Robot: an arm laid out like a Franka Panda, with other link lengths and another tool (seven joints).
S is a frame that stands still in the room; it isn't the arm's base.
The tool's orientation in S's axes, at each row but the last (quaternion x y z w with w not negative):
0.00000, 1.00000, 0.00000, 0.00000
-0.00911, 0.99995, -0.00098, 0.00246
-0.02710, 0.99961, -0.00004, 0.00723
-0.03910, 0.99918, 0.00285, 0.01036
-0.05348, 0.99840, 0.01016, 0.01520
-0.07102, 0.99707, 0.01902, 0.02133
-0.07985, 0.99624, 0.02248, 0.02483
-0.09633, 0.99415, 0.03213, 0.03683
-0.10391, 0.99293, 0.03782, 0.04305
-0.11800, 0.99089, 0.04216, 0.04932
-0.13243, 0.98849, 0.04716, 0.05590
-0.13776, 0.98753, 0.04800, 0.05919
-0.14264, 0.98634, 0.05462, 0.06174
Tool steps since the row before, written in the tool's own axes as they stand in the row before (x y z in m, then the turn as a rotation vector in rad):
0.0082, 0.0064, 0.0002, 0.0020, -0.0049, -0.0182
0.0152, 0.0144, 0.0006, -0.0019, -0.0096, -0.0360
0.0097, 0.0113, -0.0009, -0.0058, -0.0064, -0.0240
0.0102, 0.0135, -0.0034, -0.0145, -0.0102, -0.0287
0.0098, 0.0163, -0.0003, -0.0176, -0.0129, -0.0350
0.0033, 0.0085, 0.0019, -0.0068, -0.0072, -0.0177
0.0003, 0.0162, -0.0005, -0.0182, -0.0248, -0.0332
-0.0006, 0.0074, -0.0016, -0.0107, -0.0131, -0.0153
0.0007, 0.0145, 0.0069, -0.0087, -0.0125, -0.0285
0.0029, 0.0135, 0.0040, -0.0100, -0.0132, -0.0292
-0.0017, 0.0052, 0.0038, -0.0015, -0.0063, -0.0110
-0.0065, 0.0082, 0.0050, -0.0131, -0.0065, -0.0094
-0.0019, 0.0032, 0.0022, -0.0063, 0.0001, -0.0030
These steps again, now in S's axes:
-0.0082, 0.0064, -0.0002, -0.0020, -0.0049, 0.0182
-0.0155, 0.0141, -0.0007, 0.0019, -0.0095, 0.0360
-0.0103, 0.0108, 0.0008, 0.0058, -0.0061, 0.0241
-0.0113, 0.0126, 0.0033, 0.0147, -0.0092, 0.0289
-0.0115, 0.0152, 0.0003, 0.0178, -0.0117, 0.0353
-0.0044, 0.0080, -0.0017, 0.0070, -0.0069, 0.0177
-0.0029, 0.0159, 0.0011, 0.0204, -0.0232, 0.0331
-0.0010, 0.0072, 0.0021, 0.0120, -0.0119, 0.0153
-0.0032, 0.0146, -0.0060, 0.0089, -0.0128, 0.0283
-0.0057, 0.0128, -0.0033, 0.0103, -0.0133, 0.0291
0.0006, 0.0058, -0.0031, 0.0020, -0.0069, 0.0106
0.0044, 0.0101, -0.0035, 0.0133, -0.0038, 0.0105
0.0011, 0.0038, -0.0016, 0.0056, 0.0014, 0.0038

